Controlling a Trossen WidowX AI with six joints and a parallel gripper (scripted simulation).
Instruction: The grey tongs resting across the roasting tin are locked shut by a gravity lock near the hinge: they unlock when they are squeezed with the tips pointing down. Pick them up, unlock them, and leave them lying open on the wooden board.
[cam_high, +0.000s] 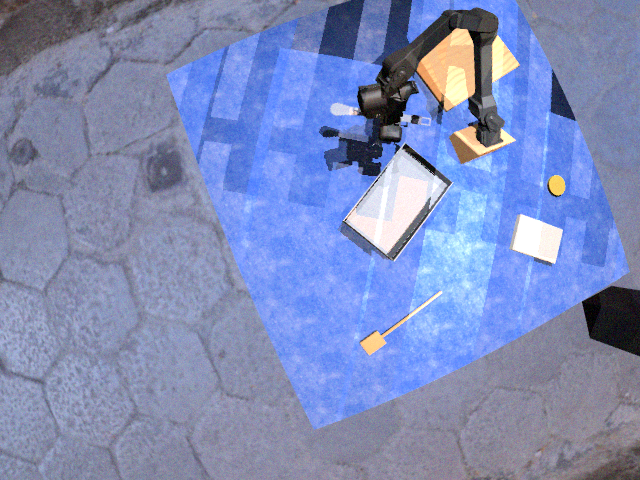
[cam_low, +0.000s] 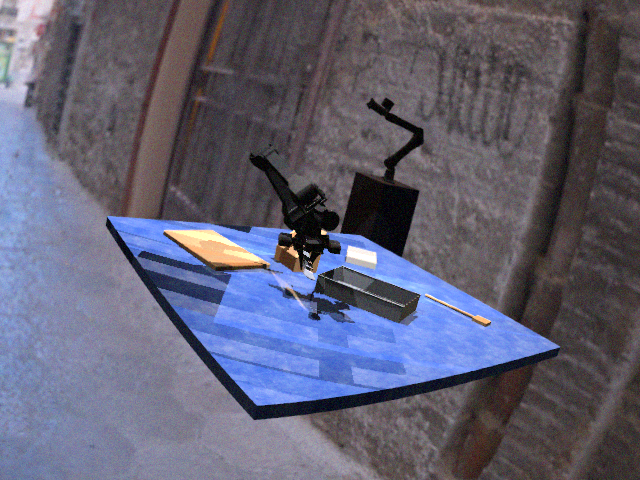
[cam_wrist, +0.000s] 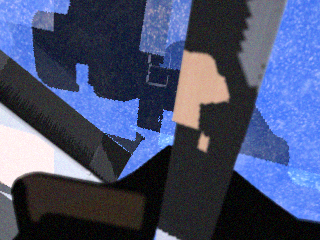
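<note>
Right now my gripper tip is 37 cm past the wooden board, 15 cm to the left of it and 7 cm above it. Also, from my gripper tip: white block 51 cm to the left, 38 cm behind, 7 cm below; then roasting tin 24 cm to the left, 5 cm below, 5 cm ahead.
</note>
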